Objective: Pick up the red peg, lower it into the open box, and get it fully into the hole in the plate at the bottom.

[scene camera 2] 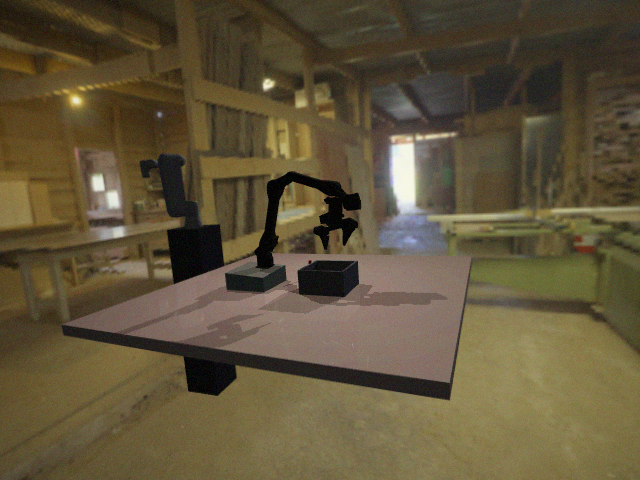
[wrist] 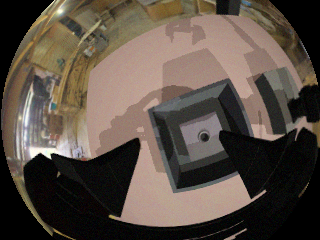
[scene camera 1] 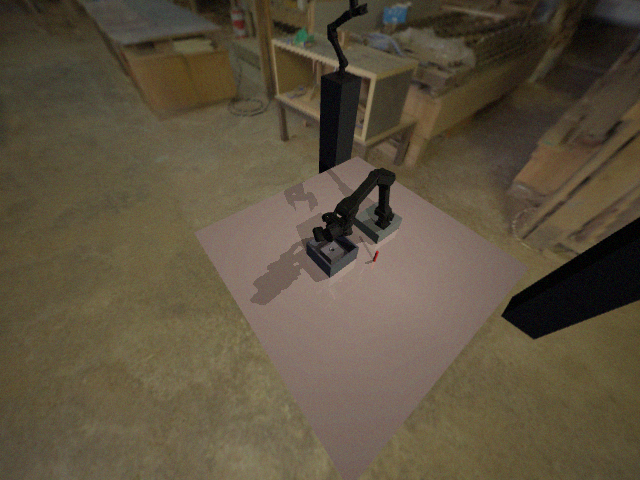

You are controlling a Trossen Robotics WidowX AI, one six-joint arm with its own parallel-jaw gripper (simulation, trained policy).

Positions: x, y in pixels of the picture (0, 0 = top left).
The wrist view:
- my gripper: 181, 138
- dark box: 184, 175
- grey plate: 198, 148
